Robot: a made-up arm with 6 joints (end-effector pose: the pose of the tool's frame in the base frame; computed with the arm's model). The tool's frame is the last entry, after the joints.
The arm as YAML. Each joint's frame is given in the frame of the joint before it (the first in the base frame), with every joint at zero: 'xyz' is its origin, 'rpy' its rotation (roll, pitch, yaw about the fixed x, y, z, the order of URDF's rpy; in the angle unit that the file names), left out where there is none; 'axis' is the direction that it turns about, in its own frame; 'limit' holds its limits. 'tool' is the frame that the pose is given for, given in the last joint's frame.
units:
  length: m
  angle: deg
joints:
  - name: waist
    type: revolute
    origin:
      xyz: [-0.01, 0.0, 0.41]
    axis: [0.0, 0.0, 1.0]
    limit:
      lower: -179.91
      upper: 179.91
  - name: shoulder
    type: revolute
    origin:
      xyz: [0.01, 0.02, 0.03]
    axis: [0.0, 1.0, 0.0]
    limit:
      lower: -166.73
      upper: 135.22
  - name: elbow
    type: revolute
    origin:
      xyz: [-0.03, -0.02, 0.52]
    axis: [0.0, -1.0, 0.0]
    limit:
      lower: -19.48
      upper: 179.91
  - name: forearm
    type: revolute
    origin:
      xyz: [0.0, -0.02, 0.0]
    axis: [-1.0, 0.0, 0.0]
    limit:
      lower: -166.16
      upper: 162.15
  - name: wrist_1
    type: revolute
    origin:
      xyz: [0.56, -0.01, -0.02]
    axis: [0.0, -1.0, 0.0]
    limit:
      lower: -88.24
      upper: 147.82
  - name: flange
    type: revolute
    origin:
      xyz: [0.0, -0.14, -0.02]
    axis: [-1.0, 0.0, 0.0]
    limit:
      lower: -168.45
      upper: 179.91
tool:
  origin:
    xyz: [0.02, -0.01, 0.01]
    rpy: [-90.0, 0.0, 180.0]
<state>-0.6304 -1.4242 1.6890 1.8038 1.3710 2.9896</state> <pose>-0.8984 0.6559 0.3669 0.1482 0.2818 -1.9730</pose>
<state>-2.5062 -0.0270 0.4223 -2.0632 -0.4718 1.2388</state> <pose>-0.3904 -0.3791 1.1095 -2.1294 -0.8979 1.2976</pose>
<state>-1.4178 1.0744 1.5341 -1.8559 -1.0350 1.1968</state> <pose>0.2037 -0.9939 0.8505 0.7201 2.0684 -2.0078</pose>
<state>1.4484 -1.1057 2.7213 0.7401 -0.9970 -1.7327</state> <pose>0.0585 -0.8621 0.2500 0.1035 0.4839 1.9958</pose>
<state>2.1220 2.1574 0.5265 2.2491 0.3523 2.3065</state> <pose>-0.3328 0.4468 -0.4148 1.2635 -0.6205 1.5001</pose>
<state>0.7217 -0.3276 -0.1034 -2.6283 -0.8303 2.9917</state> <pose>0.1744 0.3318 1.0250 0.1711 1.2202 -1.2141</pose>
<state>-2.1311 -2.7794 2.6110 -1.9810 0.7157 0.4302</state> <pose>-0.0240 -0.1215 -0.5944 -2.0952 -0.3314 -1.0074</pose>
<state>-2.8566 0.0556 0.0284 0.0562 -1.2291 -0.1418</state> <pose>-0.6025 0.0176 0.9122 -1.2412 -1.0491 -0.8597</pose>
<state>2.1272 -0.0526 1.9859 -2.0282 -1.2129 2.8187</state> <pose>0.0250 -0.2146 1.4878 1.4048 0.9939 0.7335</pose>
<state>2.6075 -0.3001 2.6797 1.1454 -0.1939 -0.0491</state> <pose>0.7071 -0.2878 0.8906 0.4144 2.7507 0.5512</pose>
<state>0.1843 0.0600 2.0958 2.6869 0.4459 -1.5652</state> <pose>-0.3711 0.0415 1.4421 1.8472 0.3629 -1.7762</pose>
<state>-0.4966 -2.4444 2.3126 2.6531 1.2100 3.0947</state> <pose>-0.1381 0.1805 -0.5686 1.1977 -1.0120 -0.4759</pose>
